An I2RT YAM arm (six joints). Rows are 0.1 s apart.
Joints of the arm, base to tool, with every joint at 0 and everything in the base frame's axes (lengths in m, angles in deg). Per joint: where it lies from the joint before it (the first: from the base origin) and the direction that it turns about. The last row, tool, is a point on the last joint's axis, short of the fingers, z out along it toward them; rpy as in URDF.
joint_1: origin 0 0 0.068 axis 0 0 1
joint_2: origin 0.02 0.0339 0.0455 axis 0 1 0
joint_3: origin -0.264 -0.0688 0 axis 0 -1 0
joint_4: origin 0.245 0.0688 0.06 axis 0 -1 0
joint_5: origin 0.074 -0.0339 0.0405 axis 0 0 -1
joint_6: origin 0.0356 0 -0.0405 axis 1 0 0
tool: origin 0 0 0 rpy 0 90 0
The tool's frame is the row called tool.
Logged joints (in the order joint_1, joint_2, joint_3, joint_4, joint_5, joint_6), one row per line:
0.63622 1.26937 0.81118 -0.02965 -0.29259 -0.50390
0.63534 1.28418 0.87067 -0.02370 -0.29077 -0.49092
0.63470 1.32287 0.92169 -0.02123 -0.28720 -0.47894
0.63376 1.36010 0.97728 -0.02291 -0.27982 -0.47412
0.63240 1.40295 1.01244 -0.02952 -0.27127 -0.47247
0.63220 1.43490 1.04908 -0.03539 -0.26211 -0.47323
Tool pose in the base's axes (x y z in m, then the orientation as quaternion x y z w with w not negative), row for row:
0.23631 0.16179 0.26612 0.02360 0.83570 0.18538 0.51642
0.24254 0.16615 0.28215 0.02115 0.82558 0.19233 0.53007
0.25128 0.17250 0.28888 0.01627 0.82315 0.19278 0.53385
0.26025 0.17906 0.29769 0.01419 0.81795 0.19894 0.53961
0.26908 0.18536 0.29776 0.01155 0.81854 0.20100 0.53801
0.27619 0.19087 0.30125 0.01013 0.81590 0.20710 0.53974
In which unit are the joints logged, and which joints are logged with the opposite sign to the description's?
The joints are logged in radians. Opposite sign: joint_4, joint_5, joint_6.
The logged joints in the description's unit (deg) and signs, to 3 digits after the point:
36.453 72.730 46.477 1.699 16.764 28.871
36.402 73.578 49.886 1.358 16.660 28.128
36.366 75.795 52.809 1.216 16.455 27.441
36.312 77.928 55.994 1.313 16.033 27.165
36.234 80.383 58.009 1.691 15.543 27.071
36.222 82.214 60.108 2.028 15.018 27.114

